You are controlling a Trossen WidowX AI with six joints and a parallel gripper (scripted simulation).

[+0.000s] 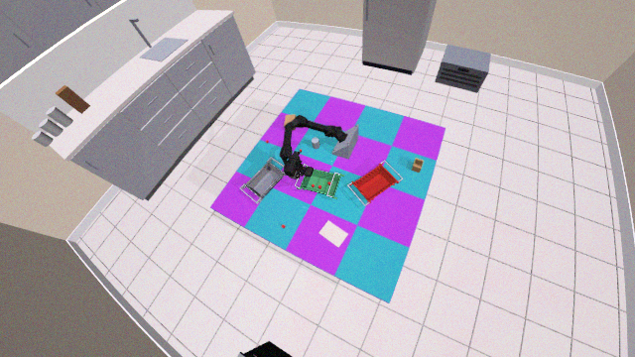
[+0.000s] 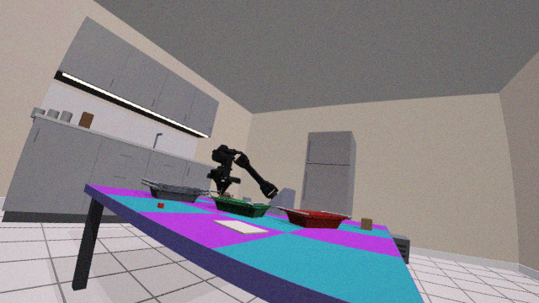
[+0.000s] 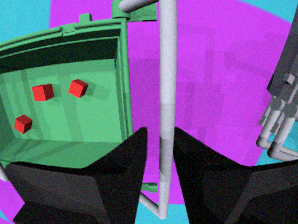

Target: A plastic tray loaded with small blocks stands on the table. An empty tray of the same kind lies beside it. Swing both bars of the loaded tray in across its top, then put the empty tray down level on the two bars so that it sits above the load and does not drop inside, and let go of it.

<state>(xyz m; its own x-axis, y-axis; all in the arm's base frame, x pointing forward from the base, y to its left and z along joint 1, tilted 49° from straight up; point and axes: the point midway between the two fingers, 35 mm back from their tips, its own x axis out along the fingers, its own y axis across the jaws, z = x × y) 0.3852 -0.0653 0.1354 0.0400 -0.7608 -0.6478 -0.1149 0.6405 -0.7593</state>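
Now: gripper tip 460 mm to the right of the red tray, 140 mm past it and 30 mm above it. Round my gripper tip: white flat plate: 350 mm to the left, 250 mm ahead, 70 mm below.
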